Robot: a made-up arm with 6 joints. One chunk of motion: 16 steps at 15 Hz.
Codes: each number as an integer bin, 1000 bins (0 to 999) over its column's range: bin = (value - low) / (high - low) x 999, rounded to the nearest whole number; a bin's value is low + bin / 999 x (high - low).
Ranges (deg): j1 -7..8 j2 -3..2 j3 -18..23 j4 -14..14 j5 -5..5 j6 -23..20
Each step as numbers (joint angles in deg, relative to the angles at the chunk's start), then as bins.
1 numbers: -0.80 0.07 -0.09 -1.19 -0.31 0.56
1 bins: 413 613 436 457 469 547
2 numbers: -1.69 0.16 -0.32 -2.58 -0.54 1.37
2 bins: 354 631 431 407 446 566
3 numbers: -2.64 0.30 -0.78 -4.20 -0.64 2.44
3 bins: 290 659 420 350 436 591
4 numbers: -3.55 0.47 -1.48 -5.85 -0.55 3.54
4 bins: 230 693 403 291 445 617
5 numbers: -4.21 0.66 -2.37 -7.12 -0.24 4.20
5 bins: 186 731 381 245 476 632
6 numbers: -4.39 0.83 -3.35 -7.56 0.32 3.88
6 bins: 174 765 357 230 531 624
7 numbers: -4.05 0.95 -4.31 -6.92 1.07 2.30
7 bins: 196 789 334 253 606 588
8 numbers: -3.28 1.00 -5.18 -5.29 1.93 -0.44
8 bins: 248 799 312 311 692 524
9 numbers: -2.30 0.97 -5.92 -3.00 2.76 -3.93
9 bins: 313 793 294 392 775 443
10 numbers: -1.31 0.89 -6.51 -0.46 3.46 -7.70
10 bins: 379 777 280 483 845 355
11 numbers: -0.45 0.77 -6.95 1.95 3.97 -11.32
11 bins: 436 753 269 569 896 271
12 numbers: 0.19 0.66 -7.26 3.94 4.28 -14.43
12 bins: 479 731 262 640 927 199
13 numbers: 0.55 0.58 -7.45 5.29 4.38 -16.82
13 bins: 503 715 257 688 937 144
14 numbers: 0.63 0.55 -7.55 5.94 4.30 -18.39
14 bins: 508 709 255 711 929 107
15 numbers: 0.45 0.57 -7.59 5.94 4.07 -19.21
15 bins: 496 713 254 711 906 88
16 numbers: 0.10 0.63 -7.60 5.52 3.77 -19.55
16 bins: 473 725 253 696 876 80
